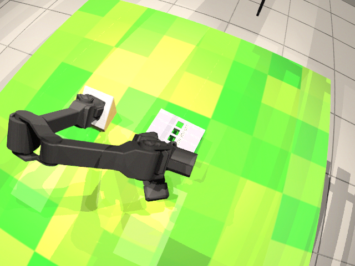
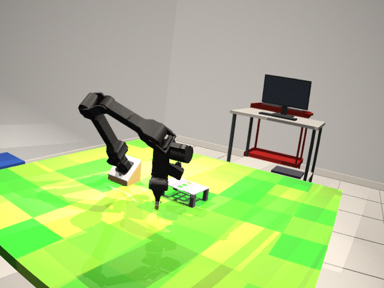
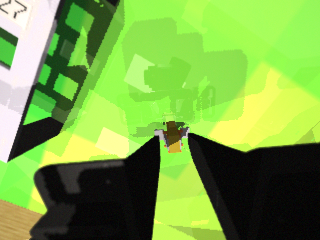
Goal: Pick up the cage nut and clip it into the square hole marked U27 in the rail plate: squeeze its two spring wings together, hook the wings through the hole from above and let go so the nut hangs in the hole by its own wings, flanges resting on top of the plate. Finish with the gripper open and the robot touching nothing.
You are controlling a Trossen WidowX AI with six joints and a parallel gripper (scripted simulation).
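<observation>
My gripper tip is 10 mm above the cage nut.
</observation>
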